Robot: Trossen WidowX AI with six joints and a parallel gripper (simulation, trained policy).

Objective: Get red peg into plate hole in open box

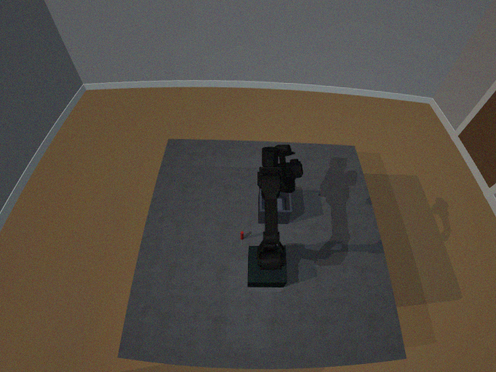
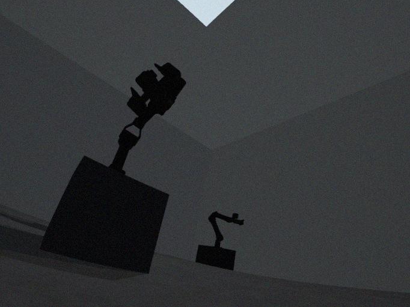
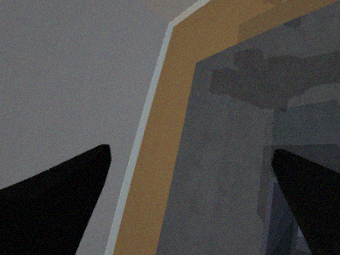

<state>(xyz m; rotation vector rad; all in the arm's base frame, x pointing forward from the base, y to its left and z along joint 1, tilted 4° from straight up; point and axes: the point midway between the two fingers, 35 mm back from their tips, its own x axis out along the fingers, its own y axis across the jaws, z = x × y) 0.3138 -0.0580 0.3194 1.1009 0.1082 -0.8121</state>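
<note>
The red peg lies 18 cm behind my gripper tip, 19 cm to the left of it and 39 cm below it. From my gripper tip the other things lie so: plate: 5 cm to the left, 38 cm below.
</note>
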